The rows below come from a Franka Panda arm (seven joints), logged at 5 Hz.
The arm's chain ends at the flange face. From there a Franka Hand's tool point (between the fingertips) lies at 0.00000 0.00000 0.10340 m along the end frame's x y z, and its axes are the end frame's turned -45 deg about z.
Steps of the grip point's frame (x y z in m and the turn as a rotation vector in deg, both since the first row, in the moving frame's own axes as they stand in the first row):
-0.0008, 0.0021, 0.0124, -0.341, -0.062, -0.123
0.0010, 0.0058, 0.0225, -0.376, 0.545, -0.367
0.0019, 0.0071, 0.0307, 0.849, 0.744, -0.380
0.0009, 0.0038, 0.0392, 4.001, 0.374, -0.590
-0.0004, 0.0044, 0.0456, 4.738, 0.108, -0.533
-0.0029, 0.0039, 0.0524, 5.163, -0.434, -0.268
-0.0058, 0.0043, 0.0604, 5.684, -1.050, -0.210
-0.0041, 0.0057, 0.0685, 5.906, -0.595, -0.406
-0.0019, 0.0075, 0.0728, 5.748, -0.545, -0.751
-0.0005, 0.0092, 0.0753, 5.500, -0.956, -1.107
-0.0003, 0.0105, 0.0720, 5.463, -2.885, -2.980
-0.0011, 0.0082, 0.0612, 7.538, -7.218, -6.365
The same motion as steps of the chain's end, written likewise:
0.0006, 0.0015, 0.0124, -0.285, 0.197, -0.123
0.0036, 0.0036, 0.0225, 0.120, 0.651, -0.367
0.0065, 0.0057, 0.0307, 1.126, -0.074, -0.380
0.0080, 0.0076, 0.0395, 3.094, -2.565, -0.590
0.0088, 0.0095, 0.0460, 3.427, -3.274, -0.533
0.0079, 0.0108, 0.0528, 3.344, -3.958, -0.268
0.0075, 0.0130, 0.0609, 3.277, -4.762, -0.210
0.0094, 0.0137, 0.0691, 3.755, -4.597, -0.406
0.0120, 0.0132, 0.0733, 3.679, -4.450, -0.751
0.0144, 0.0126, 0.0758, 3.213, -4.565, -1.107
0.0179, 0.0106, 0.0726, 1.823, -5.903, -2.980
0.0237, 0.0059, 0.0629, 0.226, -10.434, -6.365

